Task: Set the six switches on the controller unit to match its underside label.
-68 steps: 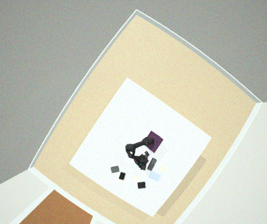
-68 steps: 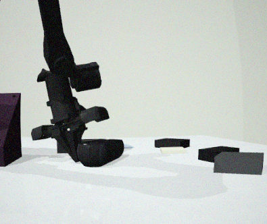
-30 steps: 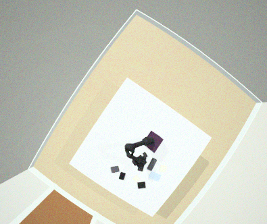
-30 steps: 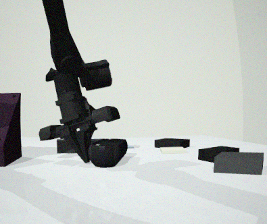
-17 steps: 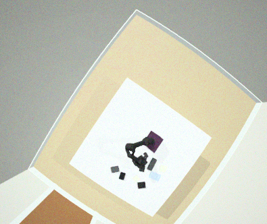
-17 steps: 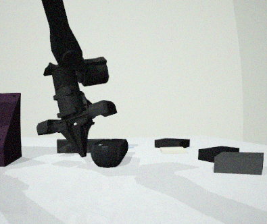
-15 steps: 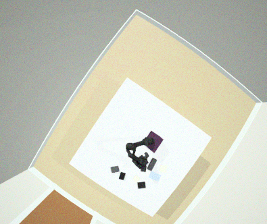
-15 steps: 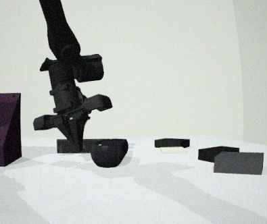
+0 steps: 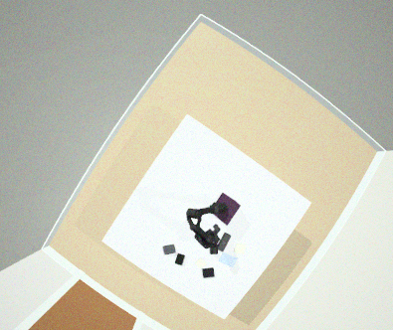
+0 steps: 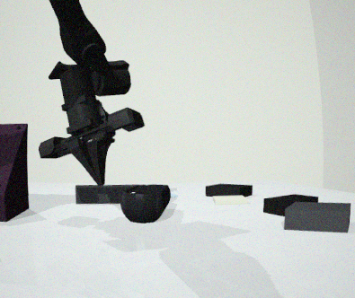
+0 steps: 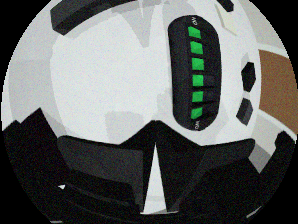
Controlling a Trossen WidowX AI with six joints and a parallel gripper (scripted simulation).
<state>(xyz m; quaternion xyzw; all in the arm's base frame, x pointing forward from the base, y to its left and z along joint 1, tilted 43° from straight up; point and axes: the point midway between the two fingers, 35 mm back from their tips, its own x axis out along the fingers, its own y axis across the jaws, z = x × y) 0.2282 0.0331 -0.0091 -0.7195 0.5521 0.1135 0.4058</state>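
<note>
The grey block is 1 cm behind my gripper tip, 18 cm to the left of it and 4 cm below it. Also, from my gripper tip: black block 33 cm ahead, 4 cm below; then cream plate 25 cm ahead, 16 cm to the left, 5 cm below; then light blue piece 9 cm ahead, 32 cm to the left, 5 cm below.
</note>
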